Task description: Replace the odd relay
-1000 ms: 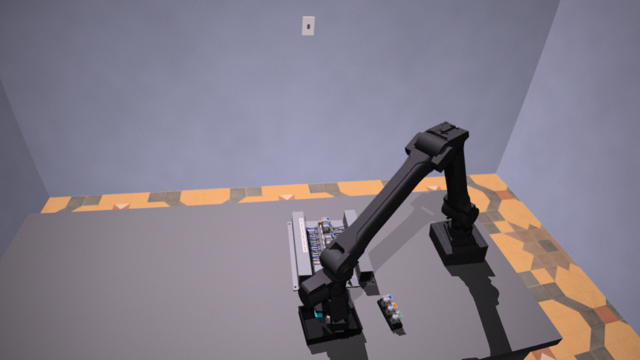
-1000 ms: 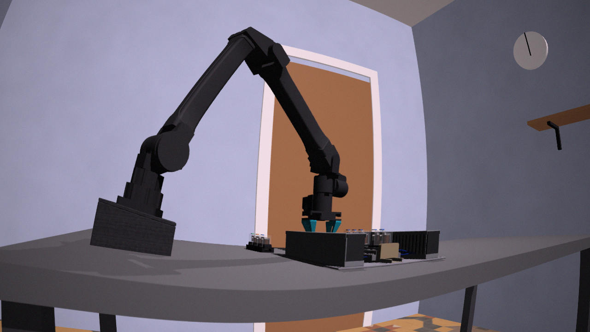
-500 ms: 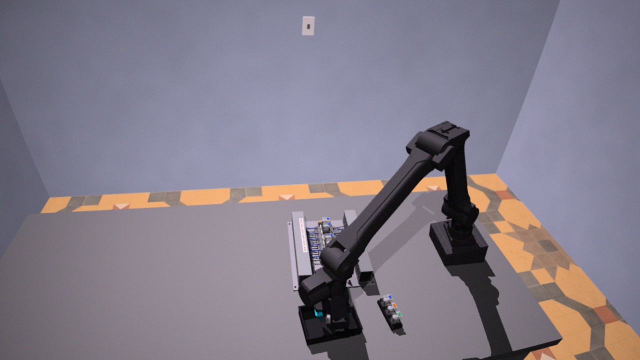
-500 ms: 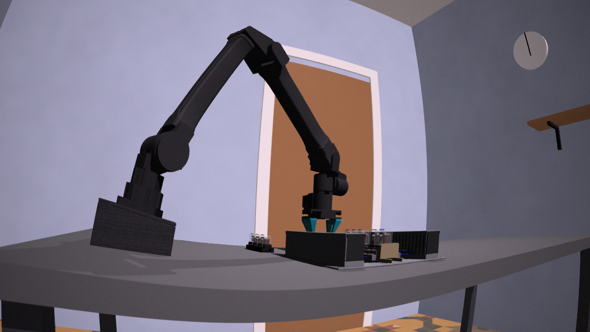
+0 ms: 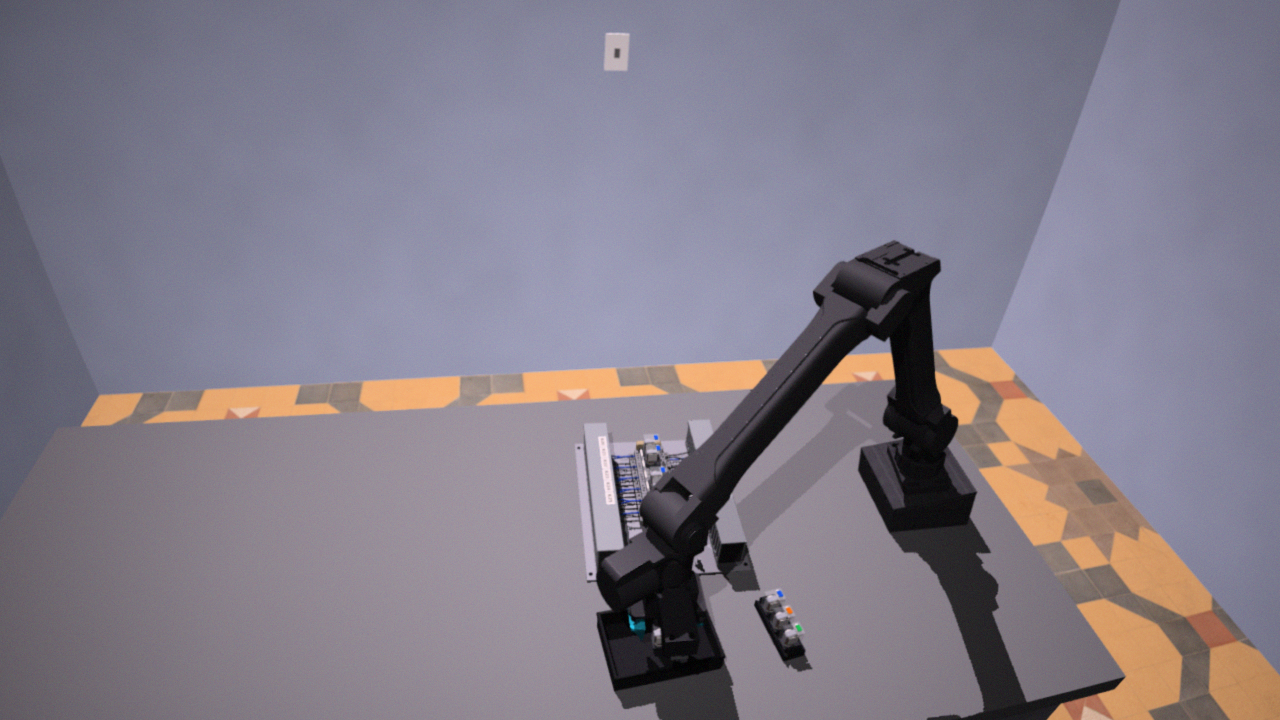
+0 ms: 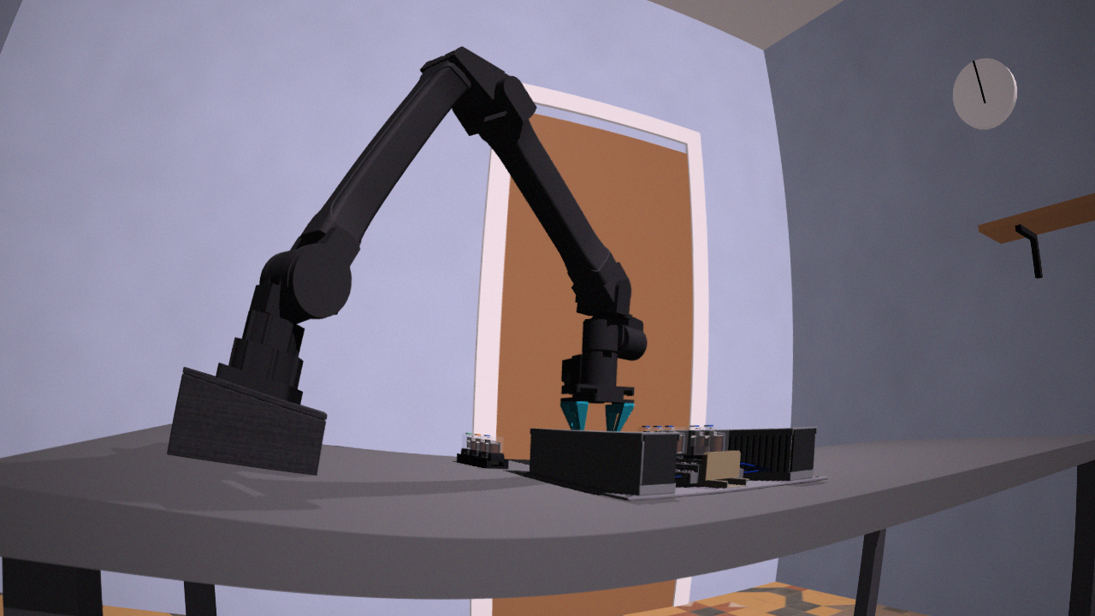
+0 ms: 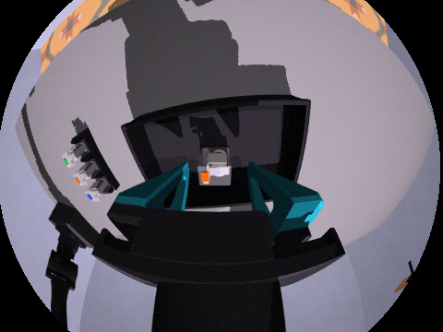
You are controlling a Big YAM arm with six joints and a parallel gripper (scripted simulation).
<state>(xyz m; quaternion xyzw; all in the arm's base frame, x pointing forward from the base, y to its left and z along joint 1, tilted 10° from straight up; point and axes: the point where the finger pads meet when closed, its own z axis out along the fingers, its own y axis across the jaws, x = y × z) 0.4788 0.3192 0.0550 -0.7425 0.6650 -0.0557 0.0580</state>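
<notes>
The black tray lies 20 mm below my hand.
</notes>
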